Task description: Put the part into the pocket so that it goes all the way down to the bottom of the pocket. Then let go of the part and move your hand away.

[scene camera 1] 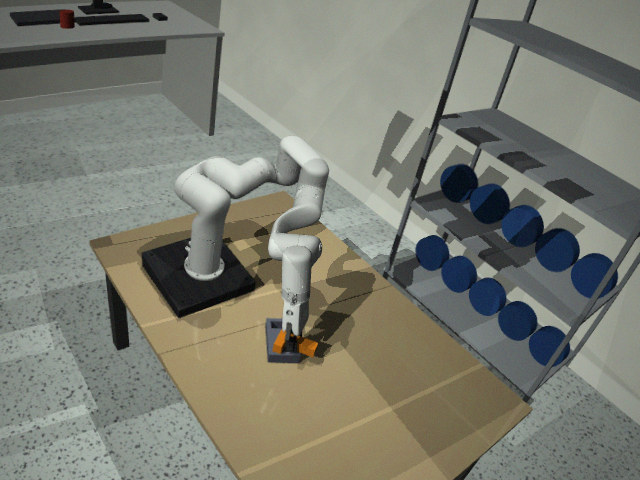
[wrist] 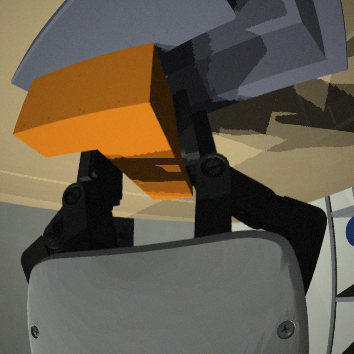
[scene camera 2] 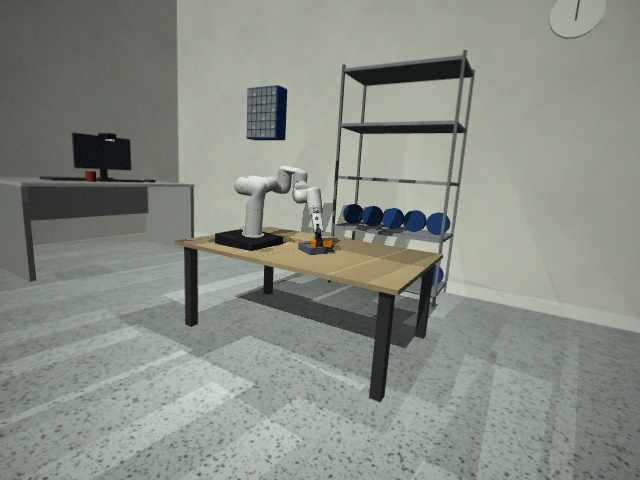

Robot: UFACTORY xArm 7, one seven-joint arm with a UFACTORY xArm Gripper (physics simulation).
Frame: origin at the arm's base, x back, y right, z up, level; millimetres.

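Seen in the pictures: gripper, fingertip midpoint: (scene camera 1: 293, 346) (wrist: 144, 119) (scene camera 2: 319, 245); arm's base, link origin: (scene camera 1: 204, 266) (scene camera 2: 253, 235).
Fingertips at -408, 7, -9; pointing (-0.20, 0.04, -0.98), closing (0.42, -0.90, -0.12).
Pixels of each thing's middle, then the offset from my fingertips to it, as dx, dy, dz. Level surfaces: height alone.
- orange part, body centre: (wrist: 126, 148) (scene camera 1: 295, 347) (scene camera 2: 321, 243) -11, +8, +13
- grey-blue block with the pocket, body centre: (wrist: 175, 29) (scene camera 1: 282, 340) (scene camera 2: 311, 248) +47, -6, -20
- wooden table, surface height: dz -38
The orange part (scene camera 1: 310, 347) (scene camera 2: 328, 243) (wrist: 95, 110) is a chunky angled piece. It is over the grey-blue block with the pocket (scene camera 1: 270, 345) (scene camera 2: 311, 250) (wrist: 125, 30), turned askew to it, and one end sticks out past the block's side. It is not down in the pocket. Part of the pocket's opening shows beside it in the wrist view, in shadow. My gripper (scene camera 1: 291, 345) (scene camera 2: 318, 241) (wrist: 144, 119) is shut on the part, with a black finger on either side. The fingers and part hide much of the pocket; whether the part touches the rim I cannot tell.
The block stands on the wooden table (scene camera 1: 248, 403) (scene camera 2: 361, 266). The arm's black base plate (scene camera 1: 170, 294) (scene camera 2: 232, 240) is behind it toward the left. A metal shelf rack (scene camera 1: 449, 85) (scene camera 2: 338, 149) with blue discs stands beyond the table.
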